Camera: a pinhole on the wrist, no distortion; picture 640 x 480 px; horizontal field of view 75.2 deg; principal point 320.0 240.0 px. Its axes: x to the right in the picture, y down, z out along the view. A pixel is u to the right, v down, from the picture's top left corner.
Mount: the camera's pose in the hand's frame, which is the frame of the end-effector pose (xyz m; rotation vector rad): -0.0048 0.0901 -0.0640 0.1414 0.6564 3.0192
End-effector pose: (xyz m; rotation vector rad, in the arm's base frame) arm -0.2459 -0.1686 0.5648 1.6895 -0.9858 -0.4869
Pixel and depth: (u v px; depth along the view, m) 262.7 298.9 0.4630
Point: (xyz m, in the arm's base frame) -0.5427 -0.4925 0.6501
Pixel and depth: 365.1 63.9 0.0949
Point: -0.3142 -0.1832 0.7161
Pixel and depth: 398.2 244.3 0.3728
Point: -0.5629 -0.3250 0.6882
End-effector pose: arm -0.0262 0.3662 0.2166 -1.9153 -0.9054 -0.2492
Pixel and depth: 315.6 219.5 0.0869
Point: 0.0633 0.3460 0.1239
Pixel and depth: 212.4 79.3 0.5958
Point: 0.4168 0.6401 -0.2256
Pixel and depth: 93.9 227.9 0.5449
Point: 0.3481 0.7880 -0.0201
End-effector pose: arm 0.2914 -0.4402 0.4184 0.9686 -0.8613 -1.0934
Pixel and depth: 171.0 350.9 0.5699
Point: -0.0521 -0.7531 0.7739
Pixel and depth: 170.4 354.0 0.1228
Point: 0.2842 -0.4827 0.5429
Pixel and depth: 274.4 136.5 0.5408
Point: 0.1185 -0.5493 0.9569
